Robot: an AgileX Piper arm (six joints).
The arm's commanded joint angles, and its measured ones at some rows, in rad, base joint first. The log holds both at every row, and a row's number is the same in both.
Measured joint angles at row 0:
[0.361 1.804 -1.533 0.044 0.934 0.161]
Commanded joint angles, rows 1 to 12:
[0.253 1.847 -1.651 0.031 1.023 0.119]
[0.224 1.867 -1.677 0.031 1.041 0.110]
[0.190 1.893 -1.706 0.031 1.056 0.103]
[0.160 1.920 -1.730 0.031 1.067 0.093]
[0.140 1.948 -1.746 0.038 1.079 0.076]
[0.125 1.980 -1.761 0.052 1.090 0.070]
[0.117 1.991 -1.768 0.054 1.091 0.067]
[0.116 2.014 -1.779 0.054 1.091 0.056]
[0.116 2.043 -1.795 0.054 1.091 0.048]
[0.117 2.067 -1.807 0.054 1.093 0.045]
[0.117 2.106 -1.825 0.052 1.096 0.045]
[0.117 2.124 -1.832 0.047 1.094 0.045]
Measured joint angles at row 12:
[0.120 2.097 -1.819 0.051 1.090 0.063]
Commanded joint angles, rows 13 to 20:
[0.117 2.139 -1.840 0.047 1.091 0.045]
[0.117 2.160 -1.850 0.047 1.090 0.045]
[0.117 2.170 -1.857 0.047 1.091 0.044]
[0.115 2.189 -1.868 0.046 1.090 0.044]
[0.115 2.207 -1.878 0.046 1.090 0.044]
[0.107 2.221 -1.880 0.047 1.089 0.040]
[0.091 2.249 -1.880 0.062 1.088 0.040]
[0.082 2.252 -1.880 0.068 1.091 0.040]
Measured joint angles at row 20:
[0.102 2.238 -1.876 0.056 1.089 0.055]
